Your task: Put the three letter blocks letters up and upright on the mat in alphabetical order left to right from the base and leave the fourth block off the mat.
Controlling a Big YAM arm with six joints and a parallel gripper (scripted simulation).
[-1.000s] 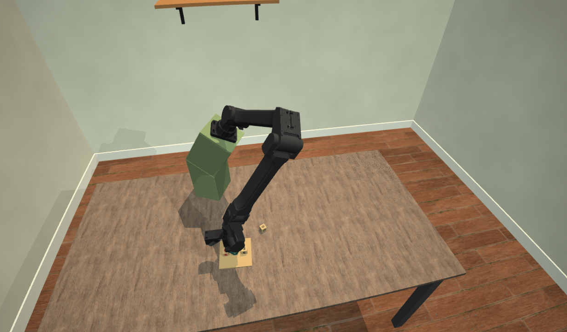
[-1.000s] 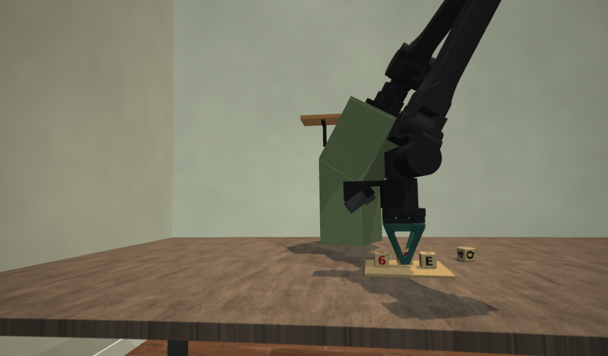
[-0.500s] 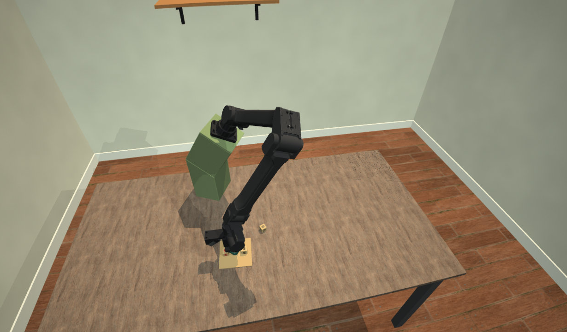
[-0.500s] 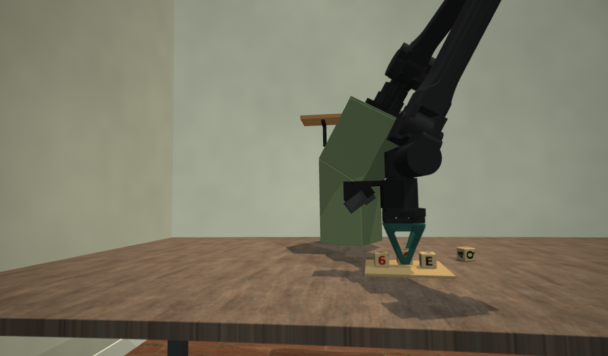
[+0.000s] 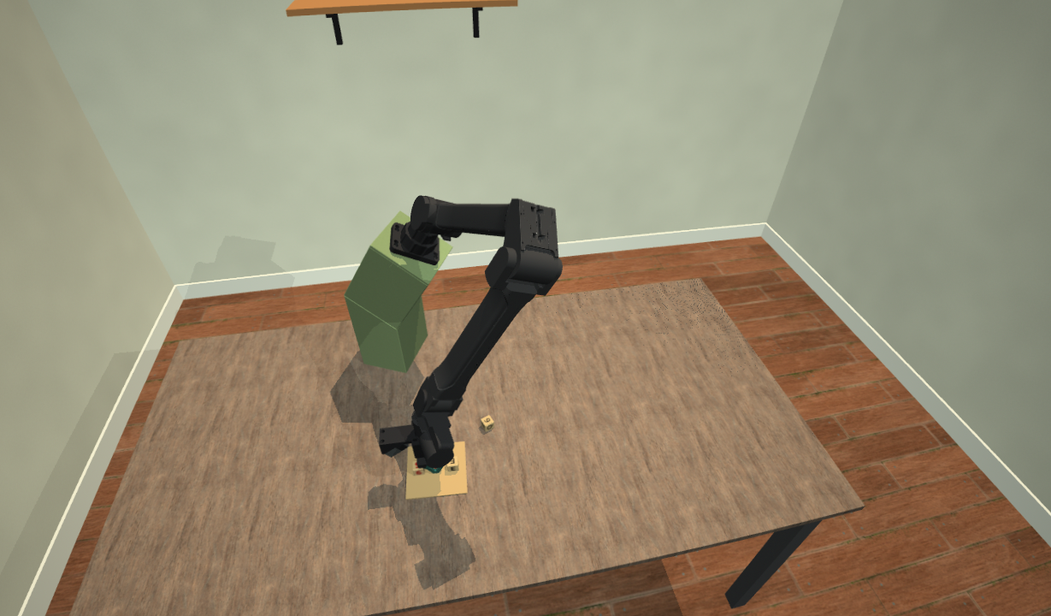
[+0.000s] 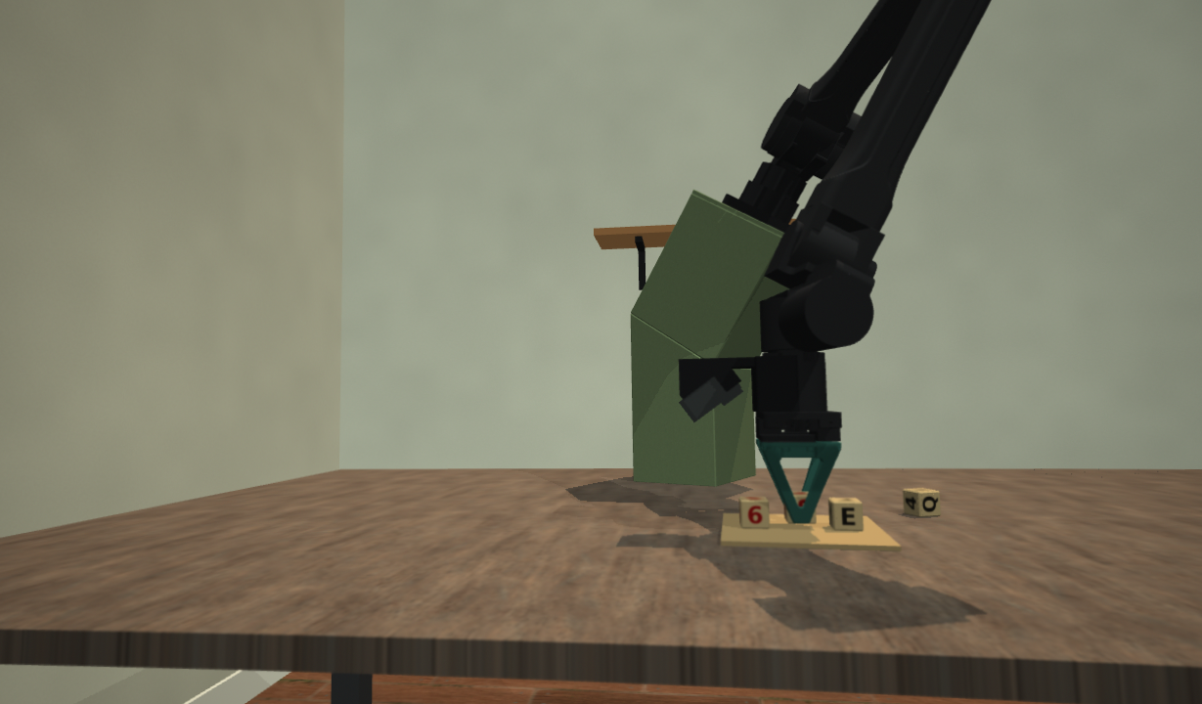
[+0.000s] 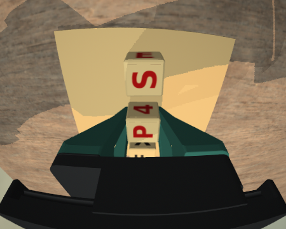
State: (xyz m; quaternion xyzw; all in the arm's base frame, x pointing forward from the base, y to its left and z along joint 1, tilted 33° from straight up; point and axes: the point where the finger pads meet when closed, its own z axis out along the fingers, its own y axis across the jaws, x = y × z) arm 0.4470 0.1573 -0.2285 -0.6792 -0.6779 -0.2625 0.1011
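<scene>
Now: hand 20 mm above the tan mat.
</scene>
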